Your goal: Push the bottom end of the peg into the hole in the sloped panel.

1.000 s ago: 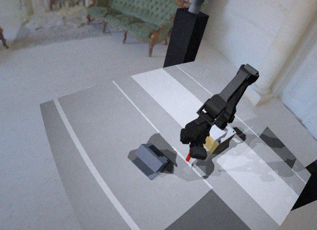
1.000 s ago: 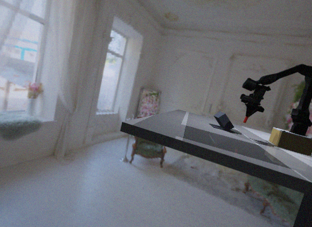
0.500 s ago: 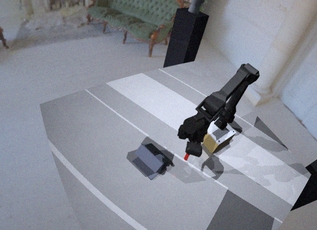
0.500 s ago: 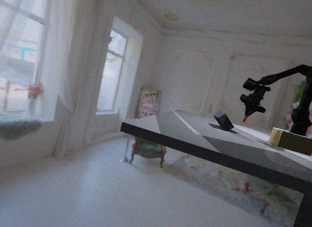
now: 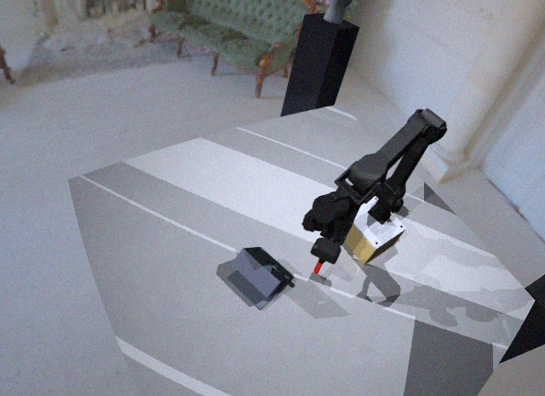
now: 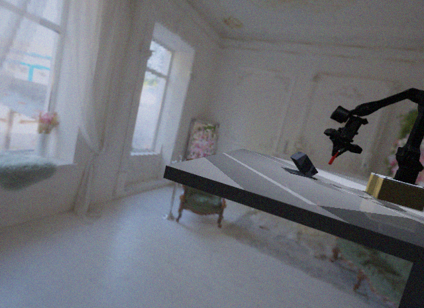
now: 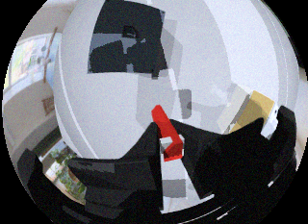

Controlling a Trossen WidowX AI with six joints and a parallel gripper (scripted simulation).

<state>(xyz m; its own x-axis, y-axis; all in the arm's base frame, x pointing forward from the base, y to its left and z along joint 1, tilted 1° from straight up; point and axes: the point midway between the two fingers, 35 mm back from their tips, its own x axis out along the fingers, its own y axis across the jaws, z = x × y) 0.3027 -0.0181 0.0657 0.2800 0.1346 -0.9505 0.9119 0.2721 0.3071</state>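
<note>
Now: gripper tip 9 cm short of the panel, 10 cm to the left of it and 8 cm above it. The rest, counted from my gripper tip: red peg 1 cm behind, 2 cm above.
</note>
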